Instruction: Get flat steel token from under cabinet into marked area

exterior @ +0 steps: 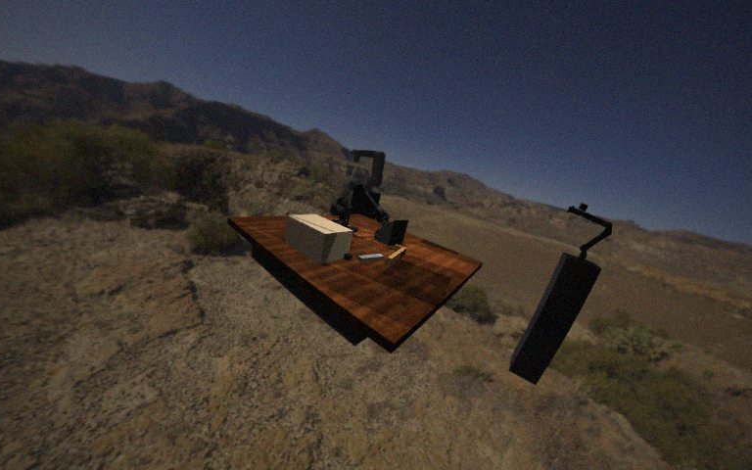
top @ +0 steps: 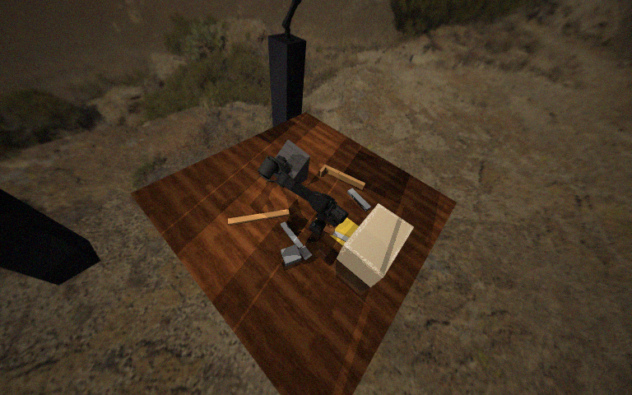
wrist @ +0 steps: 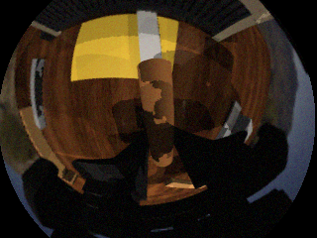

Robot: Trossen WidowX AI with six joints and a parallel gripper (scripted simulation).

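The grey scraper is 150 mm to the right of my gripper tip and 10 mm behind it. Round my gripper tip: steel token (260 mm ahead, 100 mm to the left); then grey block (220 mm to the right, 10 mm ahead, 10 mm above); then grey bar (290 mm to the left, 50 mm ahead).
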